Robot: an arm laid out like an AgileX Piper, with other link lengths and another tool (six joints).
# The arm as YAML. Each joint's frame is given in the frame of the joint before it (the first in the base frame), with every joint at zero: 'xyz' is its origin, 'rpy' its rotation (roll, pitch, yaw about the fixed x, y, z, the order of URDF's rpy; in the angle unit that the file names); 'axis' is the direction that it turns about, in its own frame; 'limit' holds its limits. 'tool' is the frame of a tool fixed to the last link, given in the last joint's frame.
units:
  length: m
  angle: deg
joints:
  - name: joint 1
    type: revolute
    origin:
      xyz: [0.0, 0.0, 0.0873]
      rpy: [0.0, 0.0, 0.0]
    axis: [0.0, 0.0, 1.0]
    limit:
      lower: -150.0
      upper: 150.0
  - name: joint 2
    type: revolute
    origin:
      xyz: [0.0, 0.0, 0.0]
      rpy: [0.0, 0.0, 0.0]
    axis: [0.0, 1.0, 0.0]
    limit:
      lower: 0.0
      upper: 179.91
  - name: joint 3
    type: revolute
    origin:
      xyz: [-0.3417, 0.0, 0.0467]
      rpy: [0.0, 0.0, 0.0]
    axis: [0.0, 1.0, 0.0]
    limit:
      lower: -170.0
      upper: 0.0
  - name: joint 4
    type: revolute
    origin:
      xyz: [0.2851, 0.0, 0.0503]
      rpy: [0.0, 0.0, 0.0]
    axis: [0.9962, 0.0, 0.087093]
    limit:
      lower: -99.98
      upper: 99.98
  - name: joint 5
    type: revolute
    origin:
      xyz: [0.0, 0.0, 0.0]
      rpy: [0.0, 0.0, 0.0]
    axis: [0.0, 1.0, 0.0]
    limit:
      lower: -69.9
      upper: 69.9
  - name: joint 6
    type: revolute
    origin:
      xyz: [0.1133, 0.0, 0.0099]
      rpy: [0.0, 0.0, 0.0]
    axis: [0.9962, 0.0, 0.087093]
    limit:
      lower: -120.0
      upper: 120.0
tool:
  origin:
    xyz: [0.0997, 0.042, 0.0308]
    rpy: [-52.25, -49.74, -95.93]
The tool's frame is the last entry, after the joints.
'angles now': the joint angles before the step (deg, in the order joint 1, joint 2, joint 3, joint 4, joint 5, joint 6). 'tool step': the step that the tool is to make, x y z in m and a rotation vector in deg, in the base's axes. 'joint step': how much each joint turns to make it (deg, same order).
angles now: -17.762, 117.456, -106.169, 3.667, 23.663, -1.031
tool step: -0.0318, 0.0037, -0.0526, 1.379, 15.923, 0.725
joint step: -0.173, 0.007, -0.014, -3.665, 15.592, -0.003
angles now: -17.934, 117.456, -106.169, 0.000, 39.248, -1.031
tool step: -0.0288, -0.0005, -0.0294, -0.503, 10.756, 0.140
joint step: 0.057, -0.004, 0.003, -3.781, 10.085, -0.001
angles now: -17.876, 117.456, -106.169, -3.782, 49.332, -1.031
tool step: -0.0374, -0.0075, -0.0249, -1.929, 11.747, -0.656
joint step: 0.005, 0.001, -0.003, -5.387, 10.660, 0.062
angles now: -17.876, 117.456, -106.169, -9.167, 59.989, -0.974
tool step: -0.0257, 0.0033, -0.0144, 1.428, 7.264, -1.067
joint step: 0.003, 0.002, 0.447, -0.745, 7.001, 0.001
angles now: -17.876, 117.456, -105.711, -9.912, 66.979, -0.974
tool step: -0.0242, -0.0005, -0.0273, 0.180, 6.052, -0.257
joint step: -0.168, -0.066, 4.088, -1.664, 1.824, 0.006
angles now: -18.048, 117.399, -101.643, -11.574, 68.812, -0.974
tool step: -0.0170, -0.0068, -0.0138, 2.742, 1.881, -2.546
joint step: -2.004, -0.506, 3.145, 2.005, 0.055, 0.116
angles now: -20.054, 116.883, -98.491, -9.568, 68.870, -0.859
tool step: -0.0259, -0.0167, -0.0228, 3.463, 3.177, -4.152
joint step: -3.552, 0.163, 3.793, 2.119, 0.284, 0.000
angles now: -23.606, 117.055, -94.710, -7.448, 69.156, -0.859
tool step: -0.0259, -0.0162, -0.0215, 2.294, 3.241, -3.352
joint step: -3.212, 0.409, 3.377, 0.744, 0.110, -0.118
